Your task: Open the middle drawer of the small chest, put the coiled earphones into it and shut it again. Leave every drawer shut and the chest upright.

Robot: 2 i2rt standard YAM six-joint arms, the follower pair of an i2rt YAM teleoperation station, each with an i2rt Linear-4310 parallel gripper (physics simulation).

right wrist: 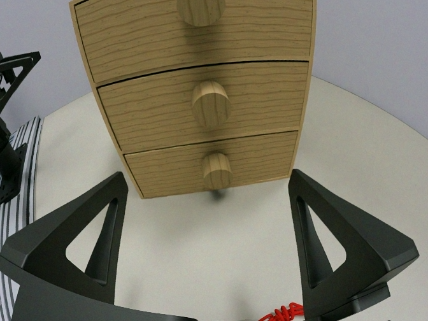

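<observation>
The small wooden chest (150, 65) stands upright in the right wrist view, its front facing the camera. Its middle drawer (145, 117) has a round wooden knob (211, 105) and looks shut. The upper and lower drawers also look shut. My right gripper (205, 179) is wide open in front of the chest, with no object between its fingers and the chest front beyond them. The coiled earphones (284, 313), red, lie at the bottom edge beside the right finger's base, partly cut off and hidden. Part of my left gripper, a dark finger (34, 57), shows at the left edge; its opening cannot be told.
A striped cloth (31, 150) lies on the pale table (200, 250) at the left edge, with a dark perforated part (11, 187) over it. A plain grey-blue wall (370, 50) rises behind the table. The upper part of the chest is cut off by the view.
</observation>
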